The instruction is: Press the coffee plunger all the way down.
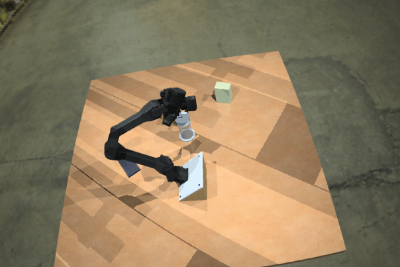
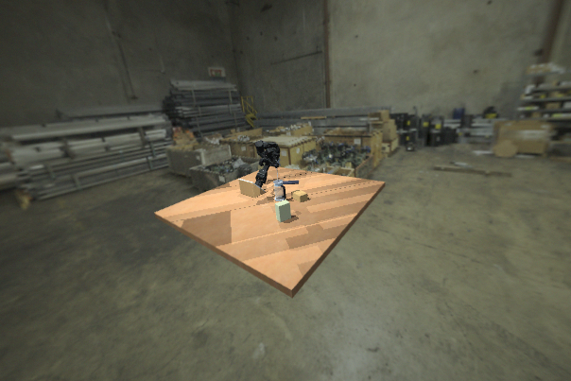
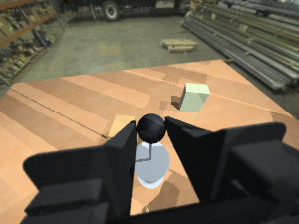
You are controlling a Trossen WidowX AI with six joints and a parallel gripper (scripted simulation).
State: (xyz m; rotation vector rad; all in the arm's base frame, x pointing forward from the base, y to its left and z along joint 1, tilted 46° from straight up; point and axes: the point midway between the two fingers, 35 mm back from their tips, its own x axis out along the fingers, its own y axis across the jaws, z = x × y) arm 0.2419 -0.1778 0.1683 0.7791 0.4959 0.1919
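Right now the coffee press is 1 cm ahead of my gripper tip and 14 cm below it. Round my gripper tip: tan block 12 cm ahead, 8 cm to the left, 24 cm below.
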